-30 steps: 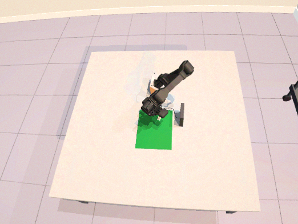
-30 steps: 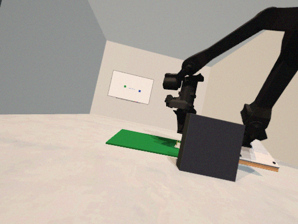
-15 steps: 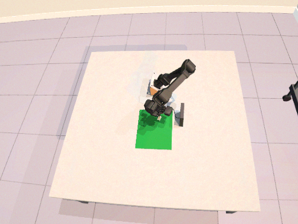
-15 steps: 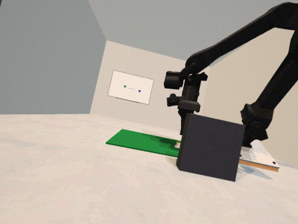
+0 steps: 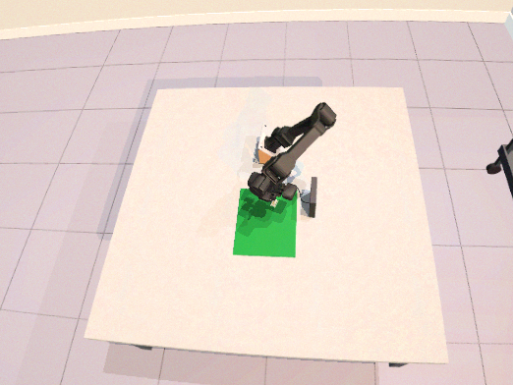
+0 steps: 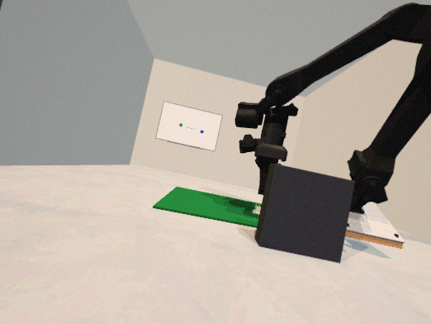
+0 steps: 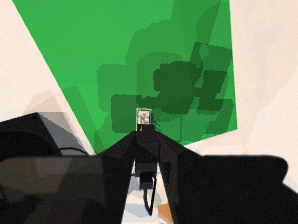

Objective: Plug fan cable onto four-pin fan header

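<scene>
My gripper tip is 60 mm above the cream four-pin header and 10 mm past it. Round my gripper tip: green board 80 mm below, 80 mm ahead, 20 mm to the right; black plug 10 mm behind, 10 mm above; dark fan 150 mm to the left, 10 mm below, 10 mm behind.
</scene>
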